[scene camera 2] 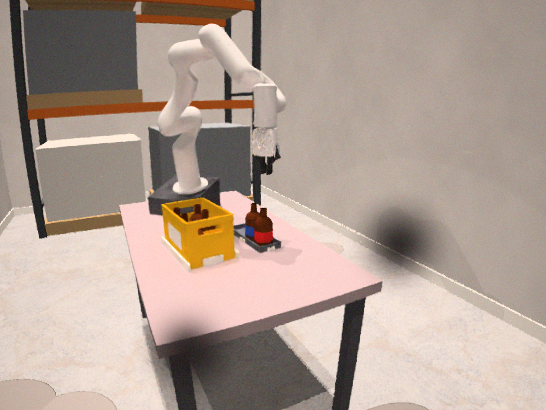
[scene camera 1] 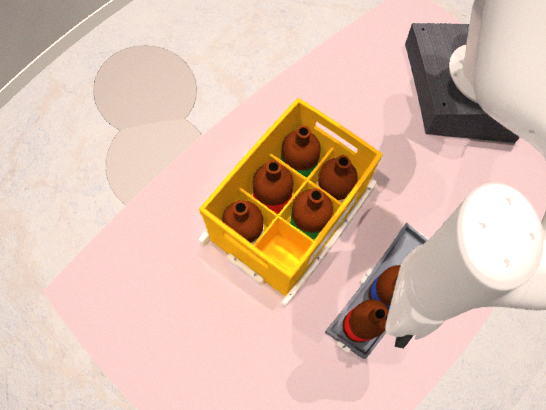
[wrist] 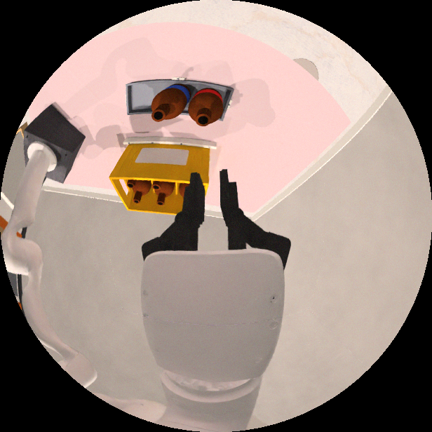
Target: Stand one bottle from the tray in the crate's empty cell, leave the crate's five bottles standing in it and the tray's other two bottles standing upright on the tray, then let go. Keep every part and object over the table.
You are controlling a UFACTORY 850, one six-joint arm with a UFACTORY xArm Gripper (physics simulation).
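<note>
The yellow crate (scene camera 1: pixel 280 280) (scene camera 2: pixel 215 250) (wrist: pixel 125 162) stands upright; several brown bottles (scene camera 1: pixel 272 185) stand in its cells. Its empty cell (scene camera 1: pixel 285 245) is the corner one facing the tray's red-banded end. The grey tray (scene camera 1: pixel 402 242) (scene camera 2: pixel 272 246) (wrist: pixel 142 95) holds a blue-banded bottle (scene camera 1: pixel 388 286) (scene camera 2: pixel 251 220) (wrist: pixel 170 102) and a red-banded bottle (scene camera 1: pixel 364 320) (scene camera 2: pixel 263 227) (wrist: pixel 205 106), both upright. A third tray bottle does not show in these views. My gripper (scene camera 2: pixel 266 171) (wrist: pixel 211 179) is high above the tray, its fingers drawn nearly shut with a narrow gap and nothing between them.
The black robot base (scene camera 1: pixel 440 70) (scene camera 2: pixel 162 205) (wrist: pixel 55 130) stands on the pink table (scene camera 1: pixel 165 280) (scene camera 2: pixel 280 282) (wrist: pixel 280 165), behind the crate and tray. The arm hides part of the tray in scene camera 1. A shelf rack (scene camera 2: pixel 27 125) with boxes stands behind.
</note>
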